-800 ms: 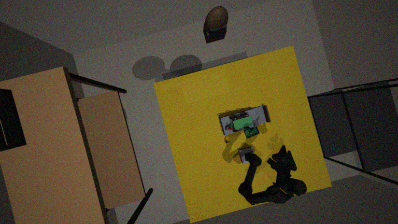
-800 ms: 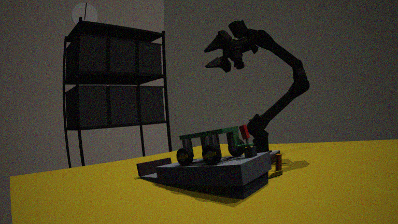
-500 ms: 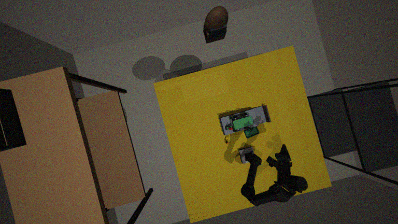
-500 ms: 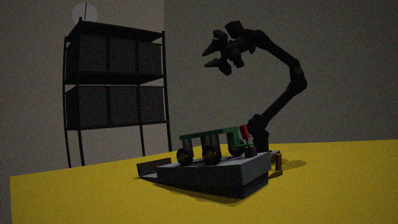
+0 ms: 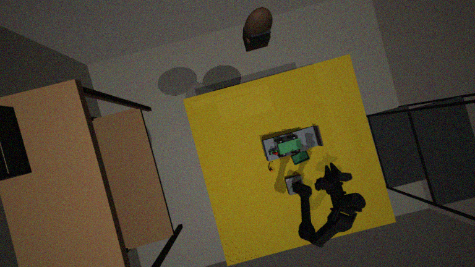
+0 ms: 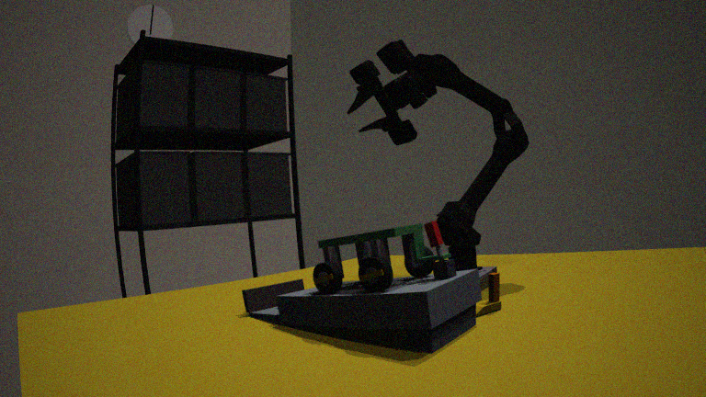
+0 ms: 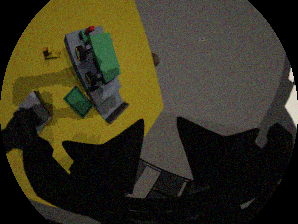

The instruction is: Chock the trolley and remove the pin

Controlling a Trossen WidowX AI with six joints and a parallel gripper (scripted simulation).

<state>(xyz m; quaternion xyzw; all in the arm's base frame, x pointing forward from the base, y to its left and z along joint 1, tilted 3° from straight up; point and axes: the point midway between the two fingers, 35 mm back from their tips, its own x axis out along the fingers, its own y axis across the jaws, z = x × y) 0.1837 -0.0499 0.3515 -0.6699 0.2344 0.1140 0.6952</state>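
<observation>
The chock lies 34 cm below my gripper tip, 23 cm to the left of it and 7 cm behind it. The rest, counted from my gripper tip: trolley 25 cm below, 13 cm to the left, 9 cm ahead; low stop lip 33 cm below, 14 cm to the right, 13 cm ahead; red-headed stop pin 23 cm to the left, 23 cm below, 5 cm ahead.
</observation>
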